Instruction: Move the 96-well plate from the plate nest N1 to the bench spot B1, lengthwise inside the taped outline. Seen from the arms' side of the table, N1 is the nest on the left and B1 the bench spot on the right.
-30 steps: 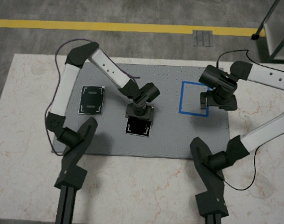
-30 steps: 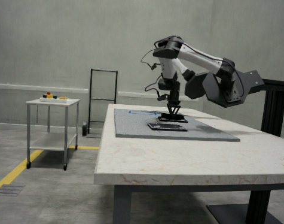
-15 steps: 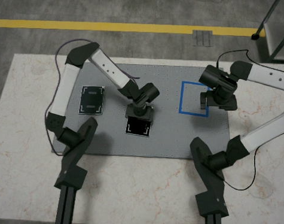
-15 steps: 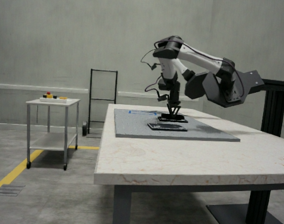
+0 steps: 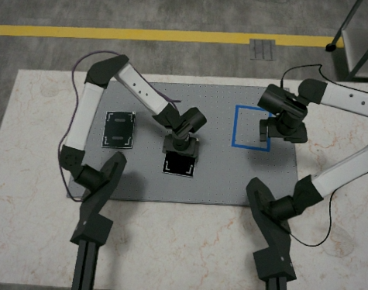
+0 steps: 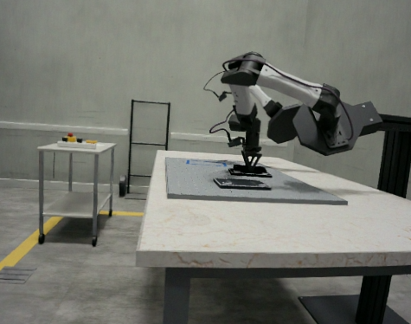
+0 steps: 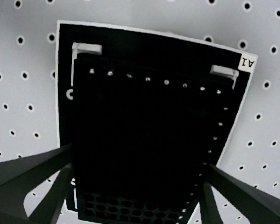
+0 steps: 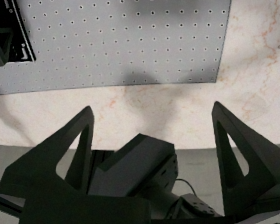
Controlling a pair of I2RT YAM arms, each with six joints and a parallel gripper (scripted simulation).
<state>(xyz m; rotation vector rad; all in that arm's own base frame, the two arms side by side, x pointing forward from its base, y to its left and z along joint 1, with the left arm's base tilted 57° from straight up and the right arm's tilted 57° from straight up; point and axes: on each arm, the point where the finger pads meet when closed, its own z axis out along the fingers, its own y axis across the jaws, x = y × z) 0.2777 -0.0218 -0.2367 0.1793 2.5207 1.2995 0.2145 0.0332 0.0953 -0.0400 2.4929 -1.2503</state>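
My left hand is right at the black 96-well plate. Also, from my left hand: nest N1 (70 mm ahead, 270 mm to the left, 20 mm below); black nest (20 mm below); grey perforated board (80 mm ahead, 30 mm below).
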